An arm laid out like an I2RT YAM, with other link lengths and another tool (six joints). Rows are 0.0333 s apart.
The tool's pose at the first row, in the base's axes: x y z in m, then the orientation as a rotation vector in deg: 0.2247 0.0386 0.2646 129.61 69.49 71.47
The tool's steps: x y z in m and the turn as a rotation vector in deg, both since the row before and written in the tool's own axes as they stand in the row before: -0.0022 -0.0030 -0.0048 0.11 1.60 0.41; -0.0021 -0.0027 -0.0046 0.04 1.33 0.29; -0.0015 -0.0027 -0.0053 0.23 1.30 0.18; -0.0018 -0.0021 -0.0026 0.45 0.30 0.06; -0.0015 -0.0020 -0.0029 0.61 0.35 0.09; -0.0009 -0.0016 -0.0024 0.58 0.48 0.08; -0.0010 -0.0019 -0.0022 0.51 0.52 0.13; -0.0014 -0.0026 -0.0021 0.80 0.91 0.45; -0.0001 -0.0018 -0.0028 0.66 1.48 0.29
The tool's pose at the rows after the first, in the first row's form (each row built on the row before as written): 0.2187 0.0380 0.2644 129.47 69.74 73.63; 0.2130 0.0373 0.2642 129.25 69.94 75.43; 0.2069 0.0369 0.2647 129.06 70.41 77.09; 0.2033 0.0363 0.2638 129.30 70.88 77.35; 0.1995 0.0358 0.2633 129.65 71.49 77.64; 0.1965 0.0356 0.2632 129.92 72.12 78.10; 0.1935 0.0355 0.2627 130.17 72.65 78.66; 0.1901 0.0355 0.2615 130.75 73.27 79.74; 0.1868 0.0358 0.2620 130.84 74.07 81.57
